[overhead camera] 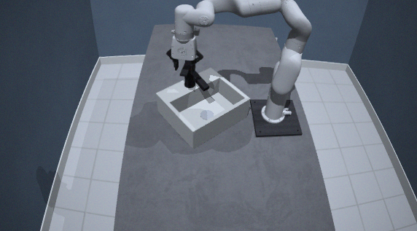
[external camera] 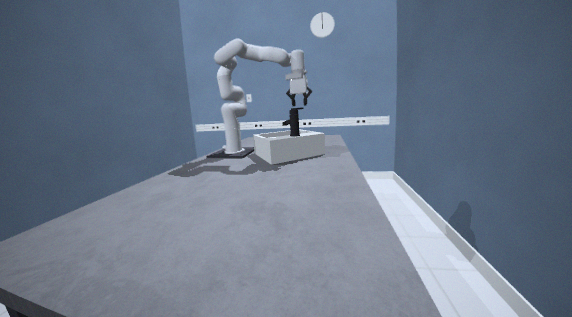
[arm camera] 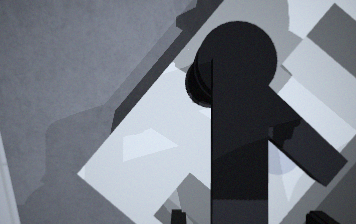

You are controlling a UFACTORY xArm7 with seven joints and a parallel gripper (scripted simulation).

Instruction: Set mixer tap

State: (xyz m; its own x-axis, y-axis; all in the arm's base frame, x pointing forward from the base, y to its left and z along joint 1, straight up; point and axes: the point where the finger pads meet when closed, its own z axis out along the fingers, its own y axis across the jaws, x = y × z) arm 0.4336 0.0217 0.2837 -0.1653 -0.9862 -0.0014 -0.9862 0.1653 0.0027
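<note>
Now: hand 1 cm past the lever, 4 cm to the left of it and 3 cm above it. Also, from my hand: black mixer tap: 2 cm behind, 6 cm to the right, 8 cm below; white sink: 9 cm behind, 26 cm below.
</note>
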